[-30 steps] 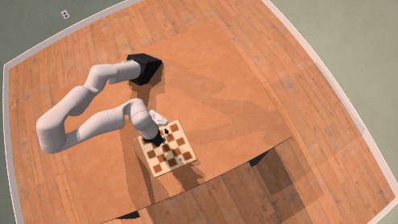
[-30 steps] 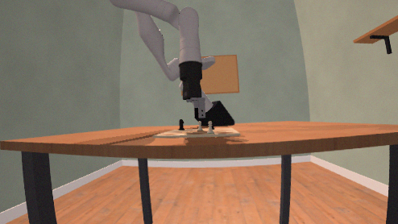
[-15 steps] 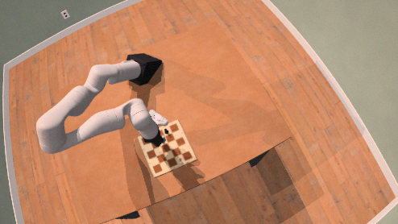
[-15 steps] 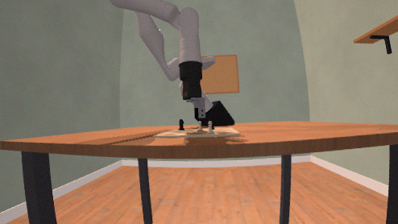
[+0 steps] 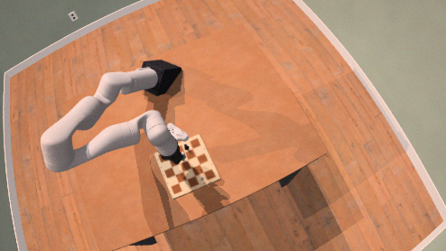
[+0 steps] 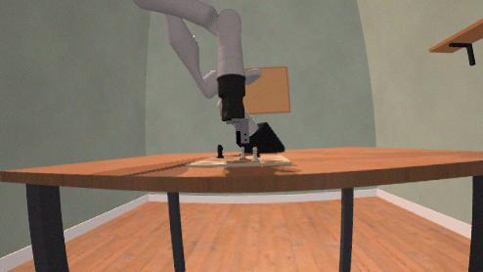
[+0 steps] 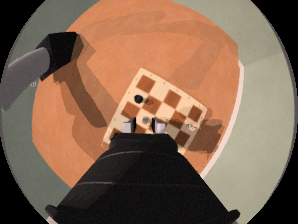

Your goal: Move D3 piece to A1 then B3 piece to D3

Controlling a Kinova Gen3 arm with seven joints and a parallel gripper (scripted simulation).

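Right now the chessboard is 4 cm ahead of my hand, 1 cm to the right of it and 6 cm below it.
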